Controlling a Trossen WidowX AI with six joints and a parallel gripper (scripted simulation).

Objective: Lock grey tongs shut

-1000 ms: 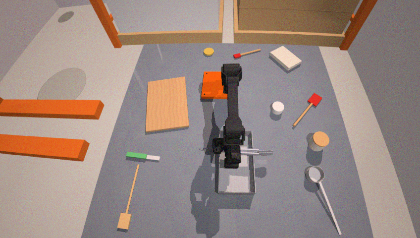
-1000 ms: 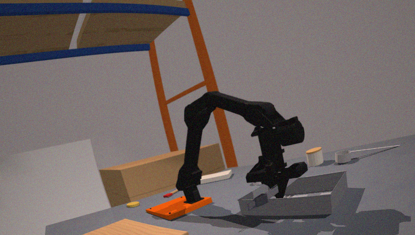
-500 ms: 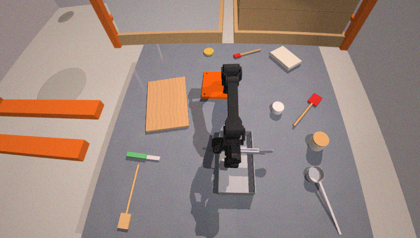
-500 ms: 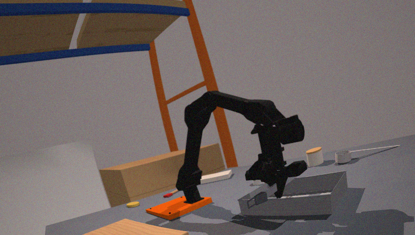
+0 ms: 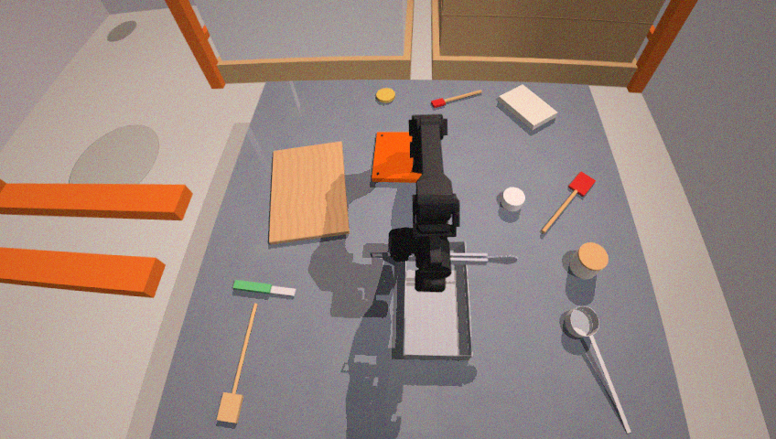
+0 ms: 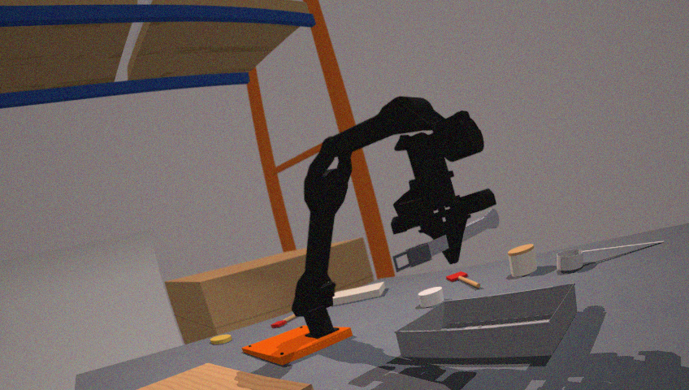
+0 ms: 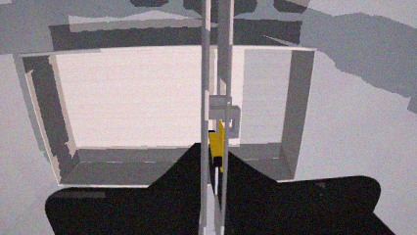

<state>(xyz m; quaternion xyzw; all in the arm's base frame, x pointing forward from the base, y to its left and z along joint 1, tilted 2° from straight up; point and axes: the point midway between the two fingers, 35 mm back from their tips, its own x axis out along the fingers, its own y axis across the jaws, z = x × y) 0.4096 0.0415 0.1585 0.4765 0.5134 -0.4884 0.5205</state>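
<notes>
My gripper tip is 4 cm below the yellow part and 2 cm to the left of it. Round my gripper tip: white puck: 30 cm behind, 24 cm to the left, 14 cm below; then roasting tin: 13 cm below, 3 cm to the left, 3 cm ahead; then green-handled tool: 43 cm to the right, 15 cm below, 5 cm ahead.
</notes>
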